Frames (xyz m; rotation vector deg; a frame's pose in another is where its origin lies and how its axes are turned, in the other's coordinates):
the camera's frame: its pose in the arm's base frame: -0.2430 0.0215 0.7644 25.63 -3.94 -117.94
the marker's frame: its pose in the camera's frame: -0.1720 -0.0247 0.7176 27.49 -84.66 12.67
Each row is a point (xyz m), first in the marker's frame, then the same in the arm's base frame.
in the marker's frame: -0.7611 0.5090 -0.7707
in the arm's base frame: 0.3673 -0.6261 0.9378
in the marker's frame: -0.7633 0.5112 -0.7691
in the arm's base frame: 0.3704 -0.6244 0.9372
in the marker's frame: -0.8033 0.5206 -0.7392
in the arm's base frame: 0.3993 -0.5905 0.9129
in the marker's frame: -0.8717 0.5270 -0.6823
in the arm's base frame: 0.4406 -0.5258 0.8675
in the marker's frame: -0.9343 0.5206 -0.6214
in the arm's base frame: 0.4681 -0.4565 0.8215
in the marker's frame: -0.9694 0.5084 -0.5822
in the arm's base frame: 0.4761 -0.4117 0.7924
